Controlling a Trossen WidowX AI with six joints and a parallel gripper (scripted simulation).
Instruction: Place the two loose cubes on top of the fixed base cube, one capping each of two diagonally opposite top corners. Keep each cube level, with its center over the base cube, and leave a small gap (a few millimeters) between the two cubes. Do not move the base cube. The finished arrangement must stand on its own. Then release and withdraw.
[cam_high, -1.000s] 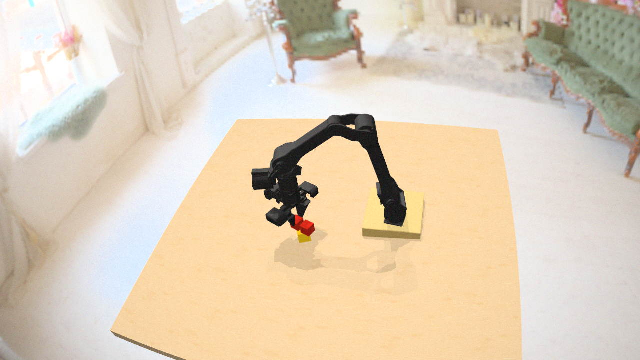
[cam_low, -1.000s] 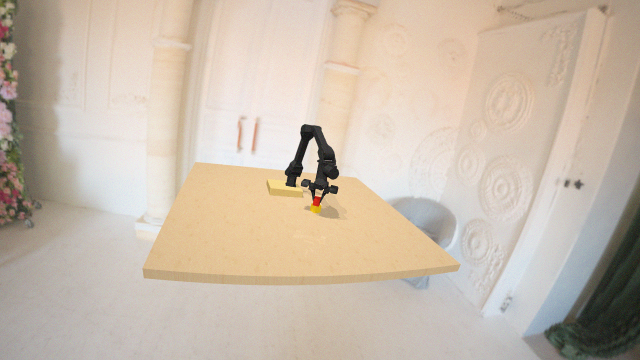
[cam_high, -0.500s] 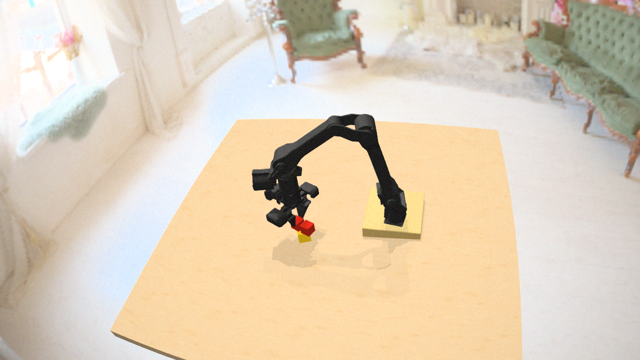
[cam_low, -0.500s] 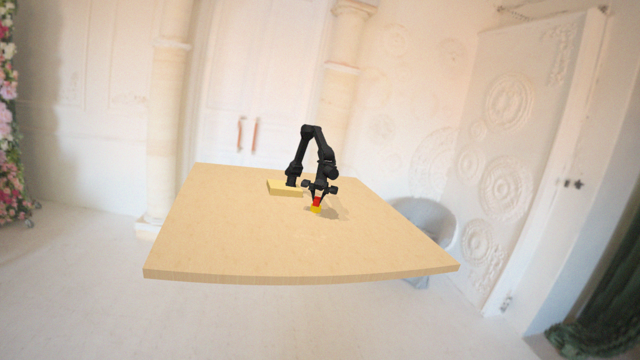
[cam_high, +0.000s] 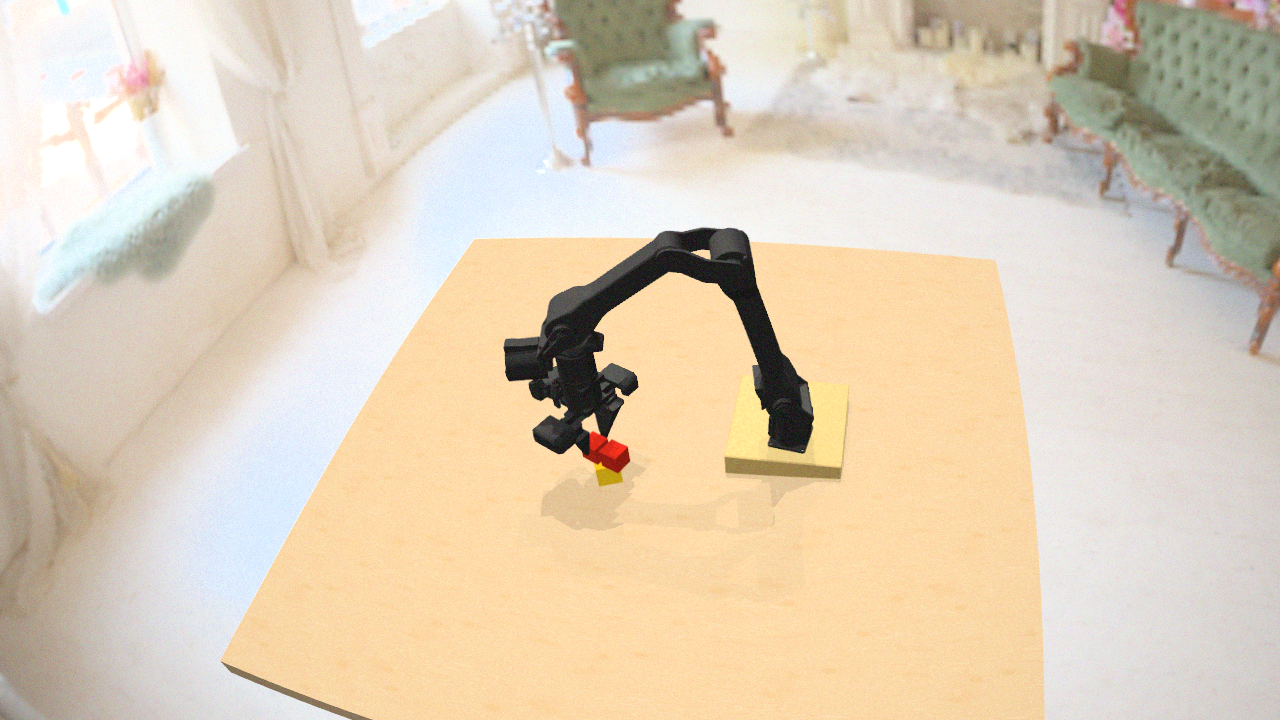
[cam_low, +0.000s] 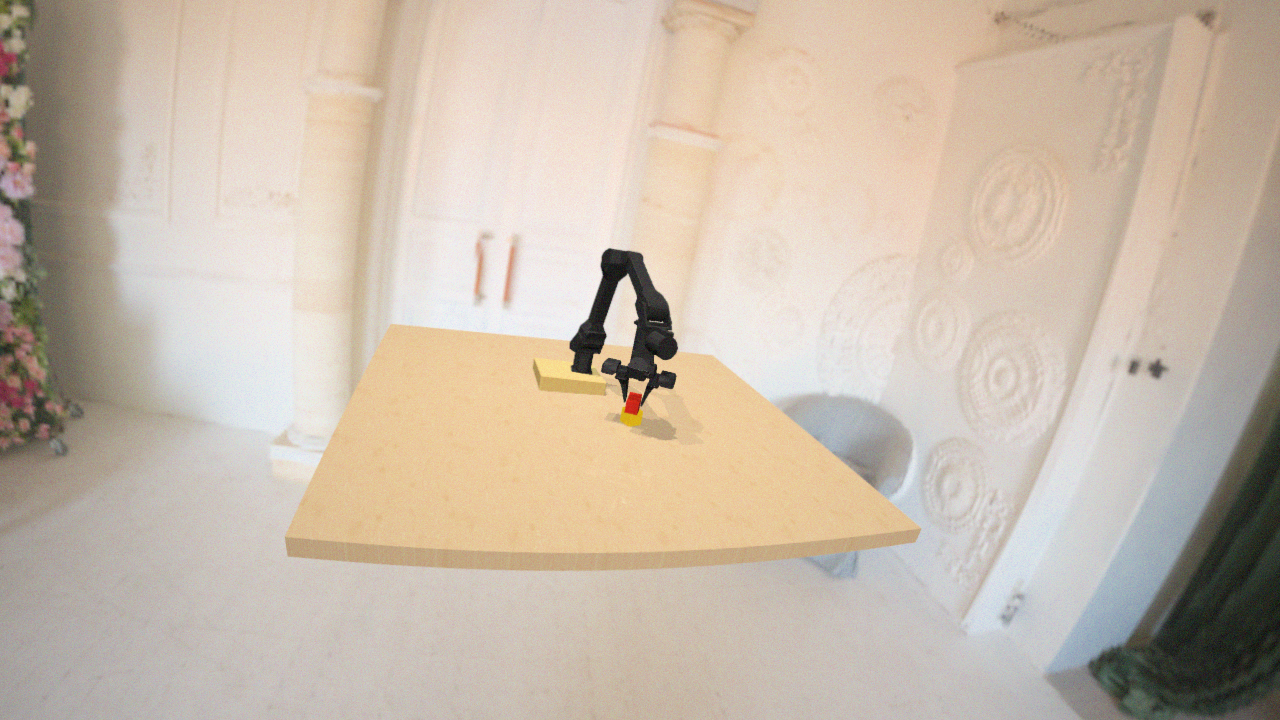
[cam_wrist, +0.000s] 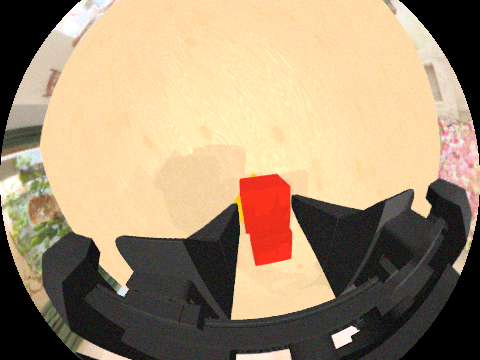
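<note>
Now: gripper tip 4 cm past the red cube and 1 cm to the right of it. Round my gripper tip: yellow base cube 4 cm below, 2 cm behind, 1 cm to the left.
</note>
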